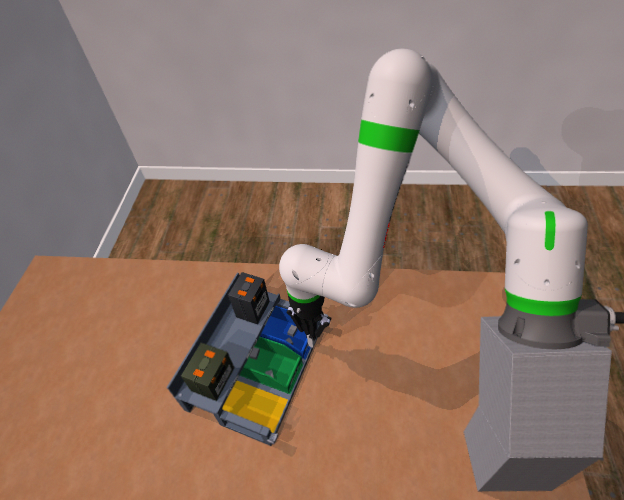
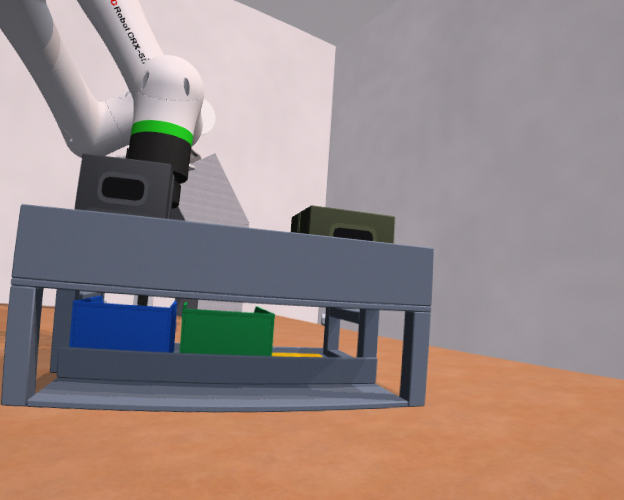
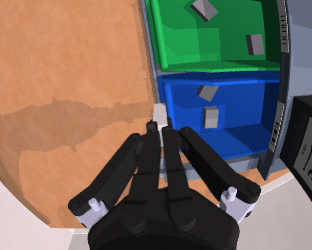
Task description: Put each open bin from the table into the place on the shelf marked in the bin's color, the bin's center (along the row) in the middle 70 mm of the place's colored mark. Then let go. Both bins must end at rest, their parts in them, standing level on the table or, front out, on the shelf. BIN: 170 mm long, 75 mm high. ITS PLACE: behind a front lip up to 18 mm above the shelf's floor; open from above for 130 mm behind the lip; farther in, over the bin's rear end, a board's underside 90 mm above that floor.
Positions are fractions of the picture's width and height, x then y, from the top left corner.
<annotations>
A blue bin shows in image 1 (0.45, 0.65), in image 2 (0.15, 0.65) and in image 3 (0.79, 0.45).
</annotations>
